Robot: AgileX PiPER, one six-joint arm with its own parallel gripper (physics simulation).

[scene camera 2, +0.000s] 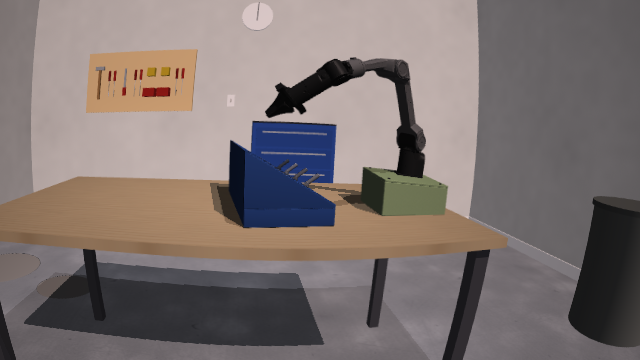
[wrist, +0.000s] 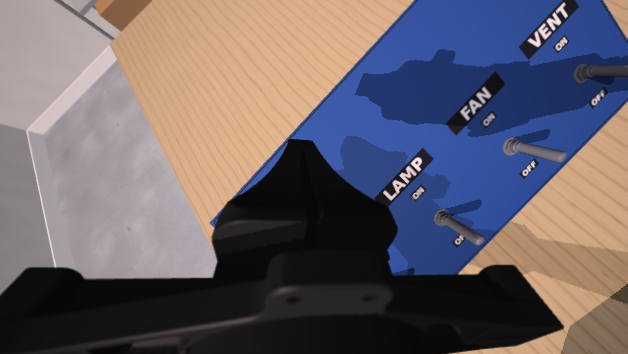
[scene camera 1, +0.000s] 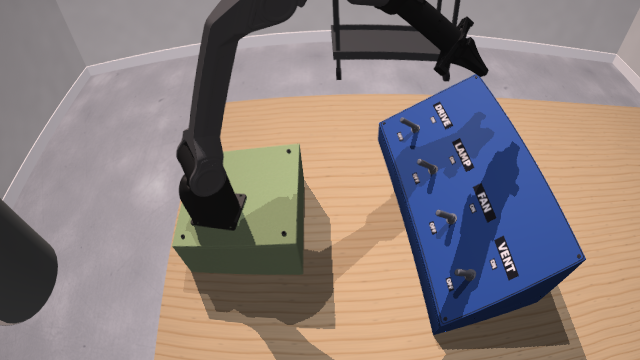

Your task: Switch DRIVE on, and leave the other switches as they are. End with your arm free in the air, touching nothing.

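Note:
The blue switch panel (scene camera 1: 532,200) (scene camera 2: 270,195) (wrist: 330,125) stands on the table with a sloping face. The DRIVE lever (scene camera 1: 409,124) leans to its OFF side; it does not show in the wrist view. The LAMP lever (scene camera 1: 427,166) (wrist: 459,227), the FAN lever (scene camera 1: 446,216) (wrist: 537,149) and the VENT lever (scene camera 1: 465,274) (wrist: 602,71) also lean to OFF. My gripper (scene camera 1: 485,73) (scene camera 2: 269,115) (wrist: 299,154) is shut, its fingers together with nothing between them. It hangs in the air above the high edge of the panel near the DRIVE end, apart from the levers.
The arm's base stands on a green block (scene camera 1: 265,175) (scene camera 2: 415,200) on the wooden table (scene camera 1: 350,300) (scene camera 2: 150,210) (wrist: 240,90). A dark cart (scene camera 1: 385,54) stands on the floor beyond the table. A blue drawer cabinet (scene camera 2: 295,142) stands behind the table.

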